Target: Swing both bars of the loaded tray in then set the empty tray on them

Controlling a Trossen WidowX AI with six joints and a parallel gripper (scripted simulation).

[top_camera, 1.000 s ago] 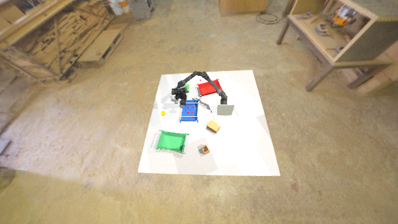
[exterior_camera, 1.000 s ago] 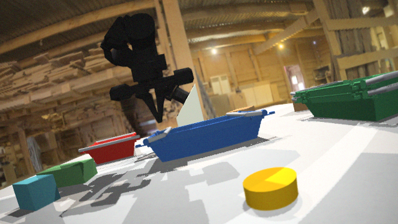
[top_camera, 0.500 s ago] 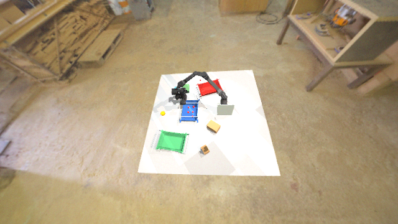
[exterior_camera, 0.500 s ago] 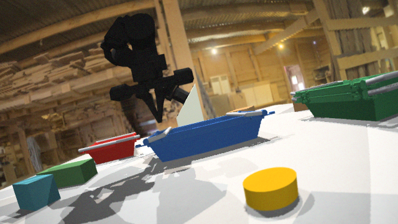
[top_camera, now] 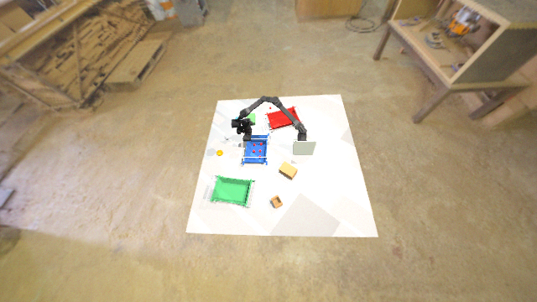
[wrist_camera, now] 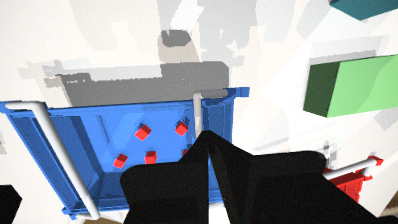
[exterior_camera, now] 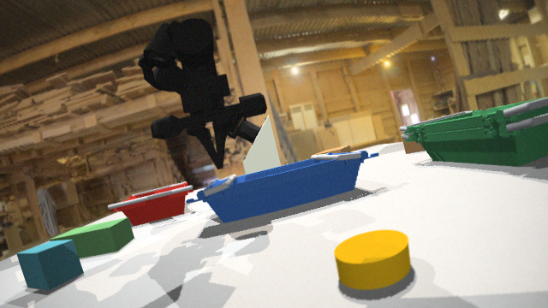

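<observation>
My gripper tip is now 270 mm past the red tray, 240 mm to the left of it and 40 mm above it. From my gripper tip the other things lie so: teal cube: 160 mm ahead, 230 mm to the right, 60 mm below; green block: 30 mm ahead, 250 mm to the right, 70 mm below; yellow disc: 270 mm ahead, 120 mm to the left, 80 mm below.
</observation>
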